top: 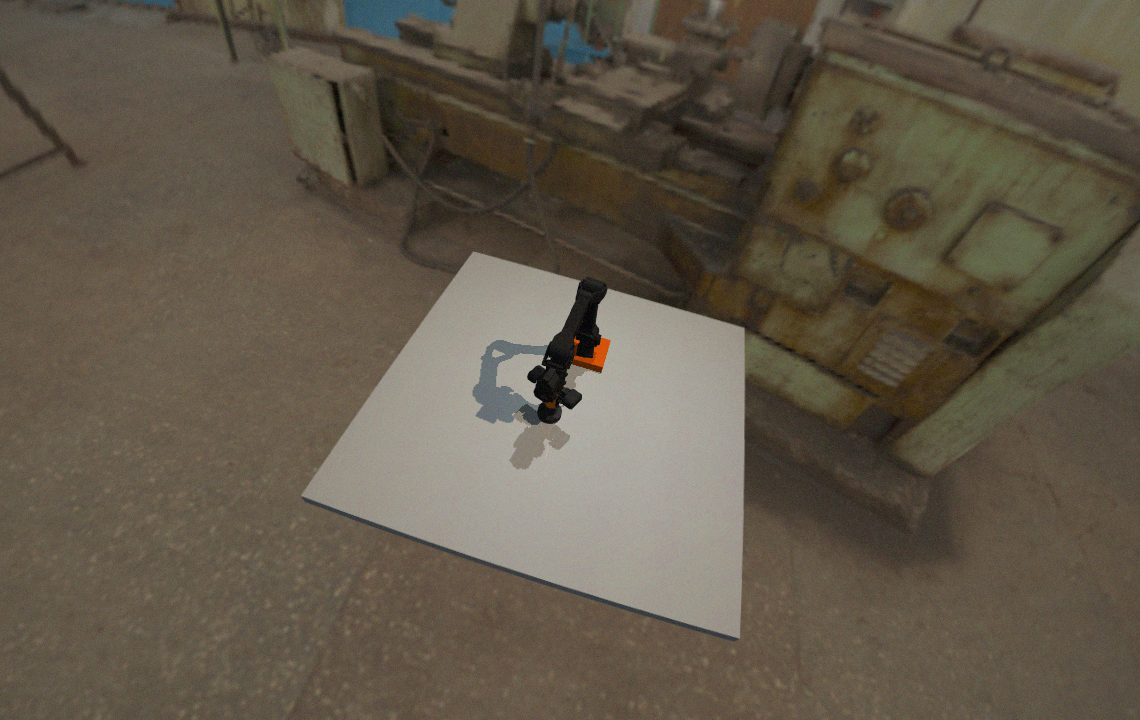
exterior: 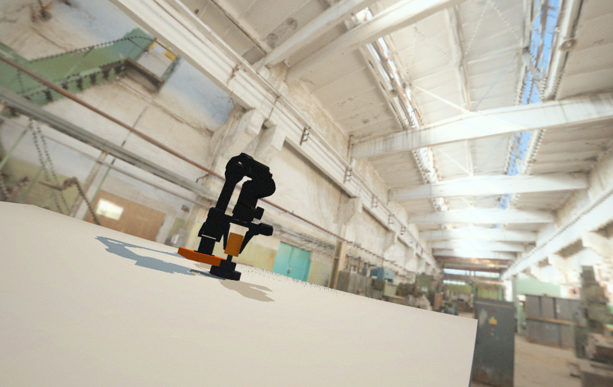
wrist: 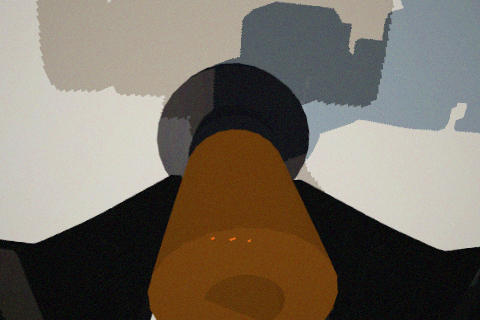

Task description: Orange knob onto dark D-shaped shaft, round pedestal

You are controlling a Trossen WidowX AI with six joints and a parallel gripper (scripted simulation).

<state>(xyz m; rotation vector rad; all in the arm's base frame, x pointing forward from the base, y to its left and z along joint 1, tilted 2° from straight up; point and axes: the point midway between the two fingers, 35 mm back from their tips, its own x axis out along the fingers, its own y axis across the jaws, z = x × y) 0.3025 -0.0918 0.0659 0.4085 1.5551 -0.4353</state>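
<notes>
Right now the orange knob is 20 mm above my gripper tip. Round my gripper tip: dark round pedestal 40 mm below.
</notes>
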